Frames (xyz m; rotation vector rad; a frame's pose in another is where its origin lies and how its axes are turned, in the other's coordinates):
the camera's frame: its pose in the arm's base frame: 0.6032 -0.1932 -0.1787 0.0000 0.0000 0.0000
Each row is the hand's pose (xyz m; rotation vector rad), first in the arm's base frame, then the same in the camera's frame.
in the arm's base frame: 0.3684 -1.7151 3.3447 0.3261 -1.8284 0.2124
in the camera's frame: -0.2348 -1.5219 3.5234 0.3261 -1.8284 0.2124
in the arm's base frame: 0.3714 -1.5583 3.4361 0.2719 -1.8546 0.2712
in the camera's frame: -0.2318 -1.3651 3.6148 0.2719 -1.8546 0.2712
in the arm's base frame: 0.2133 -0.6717 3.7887 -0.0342 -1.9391 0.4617
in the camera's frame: -0.3899 -0.4785 3.9674 -0.0342 -1.9391 0.4617
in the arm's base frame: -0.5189 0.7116 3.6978 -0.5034 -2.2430 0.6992
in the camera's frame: -1.1221 0.9048 3.8765 -0.5034 -2.2430 0.6992
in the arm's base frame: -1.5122 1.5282 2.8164 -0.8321 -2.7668 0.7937
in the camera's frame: -2.1154 1.7214 2.9951 -0.8321 -2.7668 0.7937
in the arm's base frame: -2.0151 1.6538 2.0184 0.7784 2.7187 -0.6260
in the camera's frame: -2.6183 1.8470 2.1971 0.7784 2.7187 -0.6260
